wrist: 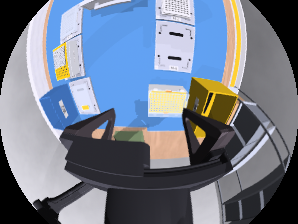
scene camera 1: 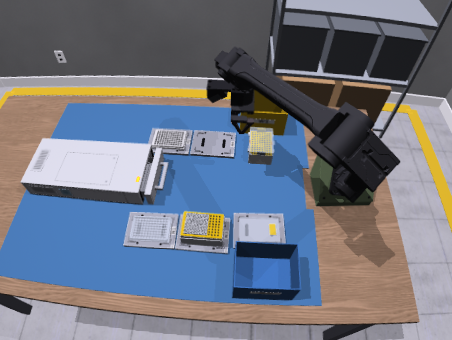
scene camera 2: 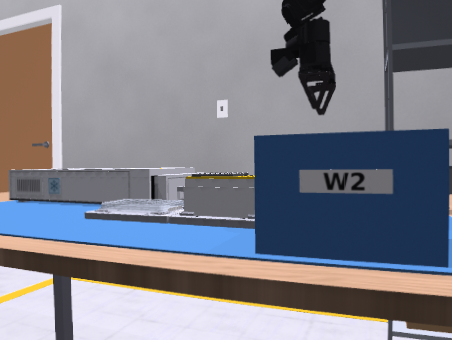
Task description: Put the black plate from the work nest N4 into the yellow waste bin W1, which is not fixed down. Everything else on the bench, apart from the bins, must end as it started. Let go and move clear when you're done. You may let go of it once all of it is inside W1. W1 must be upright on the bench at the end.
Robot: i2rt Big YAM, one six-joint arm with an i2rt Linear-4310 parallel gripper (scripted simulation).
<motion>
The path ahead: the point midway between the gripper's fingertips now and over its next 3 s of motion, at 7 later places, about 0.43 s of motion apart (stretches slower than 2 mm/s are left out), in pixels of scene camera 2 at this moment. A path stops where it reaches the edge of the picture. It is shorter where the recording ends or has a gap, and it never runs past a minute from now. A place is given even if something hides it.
My gripper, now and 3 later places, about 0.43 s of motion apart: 318,112; 307,103; 295,94; 289,88
</motion>
